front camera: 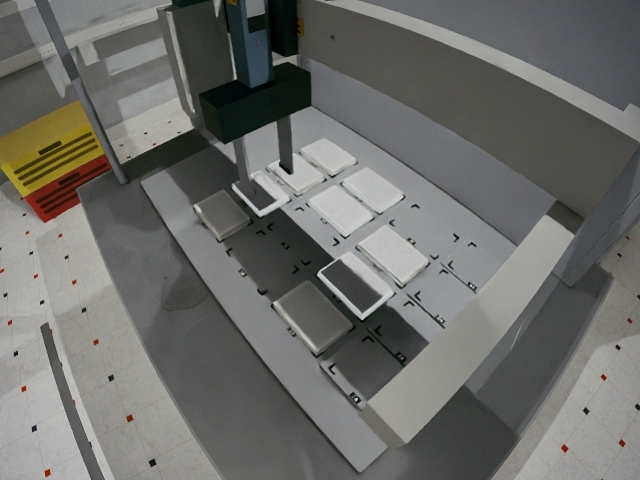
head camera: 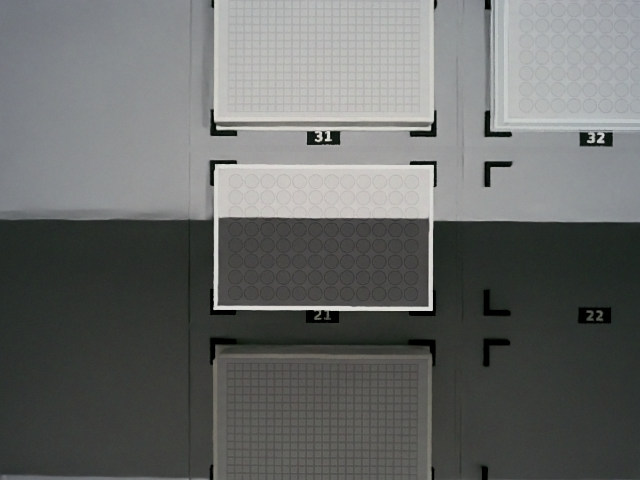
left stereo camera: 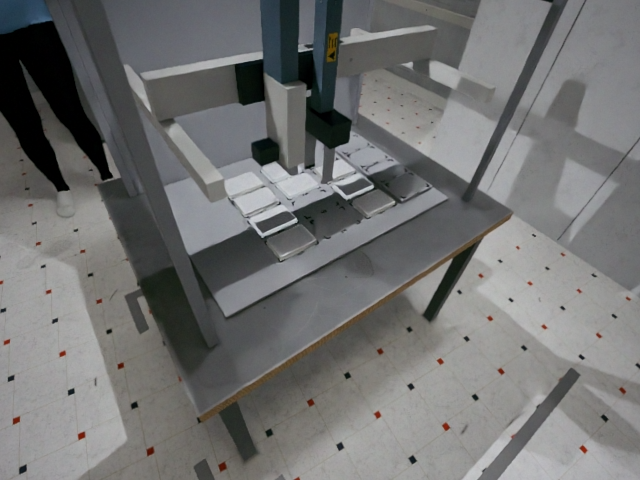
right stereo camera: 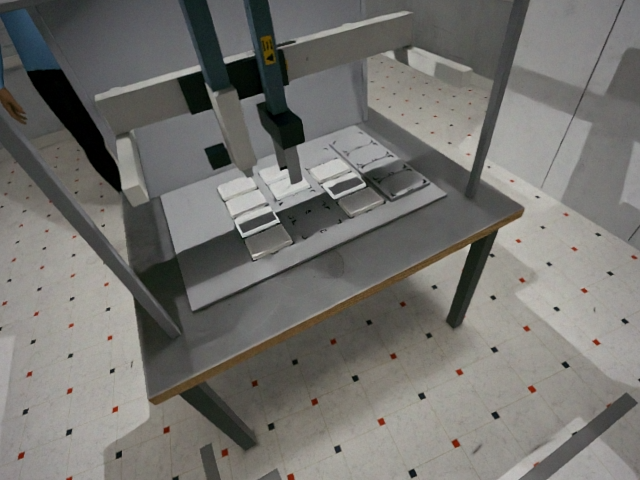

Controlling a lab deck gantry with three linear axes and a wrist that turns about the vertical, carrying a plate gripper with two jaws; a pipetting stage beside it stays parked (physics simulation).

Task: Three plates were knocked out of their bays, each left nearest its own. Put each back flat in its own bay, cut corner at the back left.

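Places are measured from the robot's base along level axes (x back, y left, z down), in metres.
Where they show: gripper, fingertip midpoint: (front camera: 268, 179) (left stereo camera: 317, 174) (right stereo camera: 290, 175); robot's base, link origin: (front camera: 194, 209) (left stereo camera: 280, 261) (right stereo camera: 254, 260).
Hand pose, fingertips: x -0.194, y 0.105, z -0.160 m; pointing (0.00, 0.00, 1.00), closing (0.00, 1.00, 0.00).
Observation:
Each offset is from my fingertips to the top centre of the thing. "spot": to the spot under its first point.
My gripper (front camera: 269, 182) (left stereo camera: 318, 173) (right stereo camera: 289, 174) is open with nothing between its jaws, hanging above the plates. The plate in bay 21 {spot: dx +0.130, dy +0.034, dz +0.146 m} (head camera: 323, 258) (front camera: 266, 201) lies flat inside its corner marks, half in shadow. The gridded plate in bay 31 {spot: dx +0.130, dy +0.144, dz +0.146 m} (head camera: 323, 62) and the gridded plate in front of bay 21 (head camera: 323, 418) also lie square in their marks. The plate in bay 32 {spot: dx -0.017, dy +0.145, dz +0.146 m} (head camera: 584, 62) shows partly. Bay 22's label {spot: dx -0.034, dy -0.001, dz +0.160 m} (head camera: 594, 315) shows beside corner marks without a plate. No plate appears tilted. Cut corners cannot be made out, nor which three plates were displaced. The jaws do not show in the head view.
A right-hand column has plates at the front {spot: dx -0.203, dy -0.065, dz +0.146 m} (front camera: 312, 316), middle (front camera: 355, 291) and back {spot: dx -0.201, dy +0.145, dz +0.146 m} (front camera: 392, 254). Two plates {dx -0.034, dy +0.152, dz +0.146 m} (front camera: 341, 210) {dx -0.034, dy +0.259, dz +0.146 m} (front camera: 373, 189) lie in the middle column. The parked pipetting stage (left stereo camera: 284, 121) (right stereo camera: 235, 129) hangs left of my gripper. A pale rail (front camera: 480, 320) borders the deck.

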